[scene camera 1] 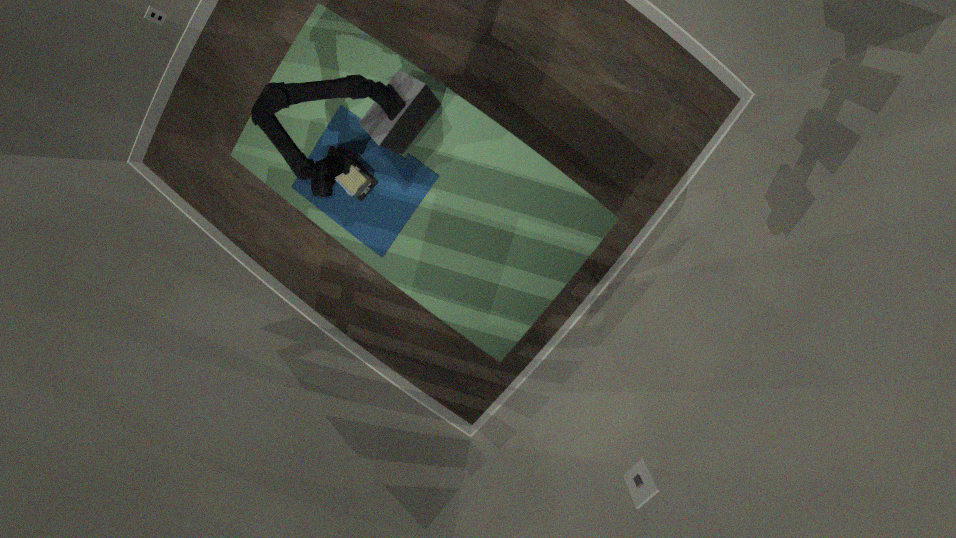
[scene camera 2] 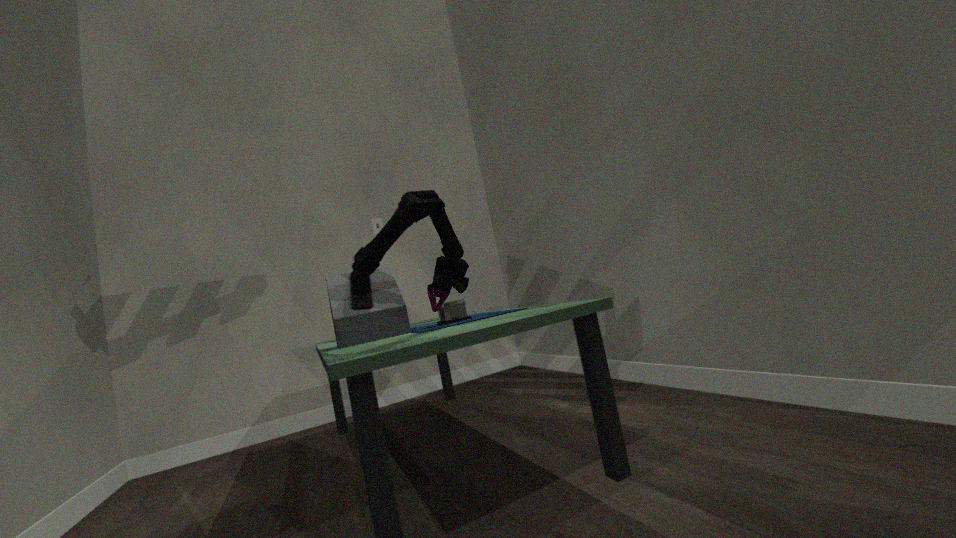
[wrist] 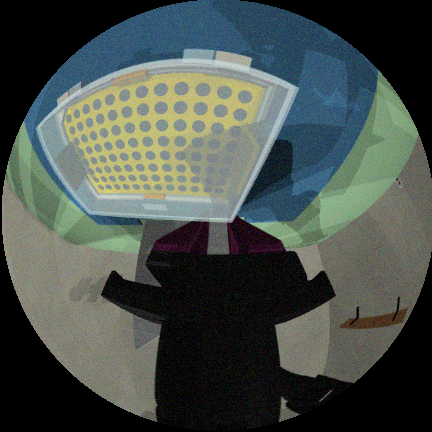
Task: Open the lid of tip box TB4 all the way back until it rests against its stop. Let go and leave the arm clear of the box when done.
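Pixels of known places: gripper, fingertip midpoint: (scene camera 1: 353, 153) (scene camera 2: 435, 311) (wrist: 217, 214); arm's base, origin of the base link: (scene camera 1: 391, 102) (scene camera 2: 361, 290).
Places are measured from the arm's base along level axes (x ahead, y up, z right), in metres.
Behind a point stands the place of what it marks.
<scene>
A tip box (scene camera 1: 355, 180) {x 0.309, y -0.101, z -0.055 m} (scene camera 2: 454, 310) {x 0.318, y -0.137, z 0.036 m} (wrist: 165, 135) with a yellow rack of round holes under a clear, pale lid stands on the blue mat (scene camera 1: 384, 234) {x 0.403, y -0.178, z -0.263 m} (scene camera 2: 494, 313) {x 0.444, y -0.176, z 0.113 m} (wrist: 325, 130) {x 0.351, y -0.178, z 0.137 m}. The lid looks closed over the rack. No TB4 label is readable. My gripper (scene camera 2: 436, 309) {x 0.247, y -0.126, z 0.031 m} (wrist: 217, 214) {x 0.247, y -0.126, z 0.031 m} is drawn nearly together, with a narrow gap between the magenta fingertips and nothing seen held. The tips are at the near edge of the lid, close to its near right corner in the wrist view; whether they touch it I cannot tell. In scene camera 1 the wrist hides the fingertips.
The arm's grey base block (scene camera 1: 415, 117) {x -0.017, y -0.037, z -0.088 m} (scene camera 2: 371, 325) {x 0.014, y -0.129, z 0.088 m} stands beside the mat on the green table (scene camera 1: 501, 267) {x 0.165, y -0.180, z -0.683 m} (scene camera 2: 534, 317) {x 0.397, y -0.185, z 0.548 m}. The arm arches above the table. Small tabs show along the far edge of the box in the wrist view.
</scene>
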